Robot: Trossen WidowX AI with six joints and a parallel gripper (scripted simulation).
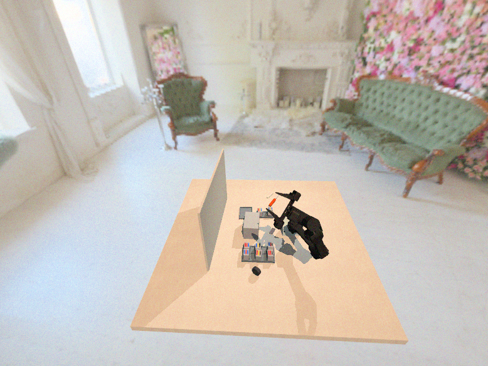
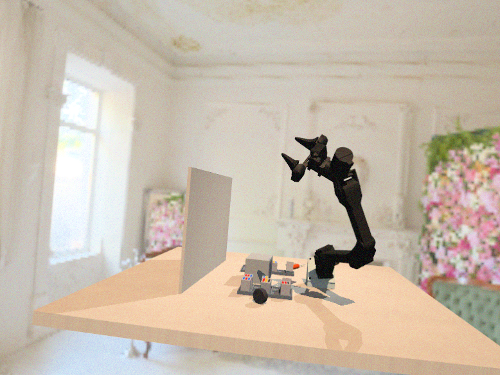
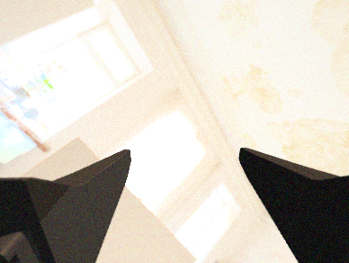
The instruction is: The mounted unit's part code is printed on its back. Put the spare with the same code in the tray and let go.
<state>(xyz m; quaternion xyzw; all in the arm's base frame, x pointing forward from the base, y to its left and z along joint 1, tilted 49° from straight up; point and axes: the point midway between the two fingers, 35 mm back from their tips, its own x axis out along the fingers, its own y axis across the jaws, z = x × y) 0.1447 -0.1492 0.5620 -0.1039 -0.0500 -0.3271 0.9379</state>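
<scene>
My gripper tip is now 40 mm past the grey spare block, 110 mm to the left of it and 500 mm above it. From my gripper tip the other things lie so: black cylinder: 60 mm ahead, 10 mm to the right, 520 mm below; then mounted unit: 50 mm ahead, 350 mm to the right, 490 mm below; then grey panel: 280 mm ahead, 400 mm to the right, 320 mm below.
</scene>
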